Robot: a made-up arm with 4 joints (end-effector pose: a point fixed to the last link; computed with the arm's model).
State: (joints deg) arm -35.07 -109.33 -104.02 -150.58
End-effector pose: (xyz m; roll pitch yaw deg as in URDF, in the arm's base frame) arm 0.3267 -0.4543 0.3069 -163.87 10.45 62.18
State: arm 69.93 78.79 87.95 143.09
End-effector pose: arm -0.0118 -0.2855 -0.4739 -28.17 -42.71 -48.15
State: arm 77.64 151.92 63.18 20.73
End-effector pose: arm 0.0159 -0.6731 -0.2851 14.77 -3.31 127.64
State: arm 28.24 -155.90 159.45 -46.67
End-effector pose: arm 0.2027 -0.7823 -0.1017 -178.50 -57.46 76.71
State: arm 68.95 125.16 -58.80 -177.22
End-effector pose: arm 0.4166 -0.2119 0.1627 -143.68 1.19 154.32
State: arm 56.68 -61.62 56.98 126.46
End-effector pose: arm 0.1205 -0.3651 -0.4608 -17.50 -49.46 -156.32
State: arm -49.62 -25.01 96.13 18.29
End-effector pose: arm 0.0880 -0.0058 -0.4447 4.20 -51.57 72.45
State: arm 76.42 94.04 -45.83 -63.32
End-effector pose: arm 0.2551 -0.3892 0.3389 131.29 16.19 -169.06
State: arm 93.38 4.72 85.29 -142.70
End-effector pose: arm -0.0722 -0.4043 -0.4412 8.95 -40.88 117.78
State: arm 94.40 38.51 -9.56 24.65
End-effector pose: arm -0.3955 -0.3855 0.1122 -45.09 62.06 0.54
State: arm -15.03 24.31 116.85 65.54
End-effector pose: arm 0.0221 -0.0079 -0.3971 24.51 -39.68 21.95
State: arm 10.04 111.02 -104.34 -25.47
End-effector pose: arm -0.0753 -0.1021 0.3057 146.10 1.11 -24.74
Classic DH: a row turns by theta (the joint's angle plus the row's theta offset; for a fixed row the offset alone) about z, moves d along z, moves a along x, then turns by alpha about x. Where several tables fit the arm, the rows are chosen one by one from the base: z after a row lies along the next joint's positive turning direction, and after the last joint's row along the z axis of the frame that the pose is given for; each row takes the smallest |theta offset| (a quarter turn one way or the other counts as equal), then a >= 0, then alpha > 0; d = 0 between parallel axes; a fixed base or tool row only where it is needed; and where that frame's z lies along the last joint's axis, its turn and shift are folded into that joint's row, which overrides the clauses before.
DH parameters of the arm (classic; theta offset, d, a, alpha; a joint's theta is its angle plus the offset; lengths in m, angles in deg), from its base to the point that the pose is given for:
base (fixed): -60.64 0 0.1836 180
joint 1: 56.36 -0.5057 0.0166 -162.52
joint 2: 19.21 -0.5517 -0.0394 -112.43
joint 3: -85.24 -0.0256 -0.0082 -80.85
joint 4: -77.71 0.5113 -0.1137 -141.23
tool (fixed): 90.5 0.1007 0 0

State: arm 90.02 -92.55 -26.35 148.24
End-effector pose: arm -0.0747 0.0894 -0.1181 -131.04 -37.42 -120.83
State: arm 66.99 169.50 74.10 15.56
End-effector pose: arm 0.1167 -0.6680 -0.3066 24.58 -16.36 150.67
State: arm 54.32 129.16 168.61 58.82
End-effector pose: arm -0.3660 -0.1568 -0.0323 64.01 -0.23 23.15
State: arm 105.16 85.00 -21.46 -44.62
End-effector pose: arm -0.0818 -0.5533 0.2828 99.08 33.00 139.67
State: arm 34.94 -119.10 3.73 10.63
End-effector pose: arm 0.1350 0.0798 -0.1576 0.07 22.54 -66.60
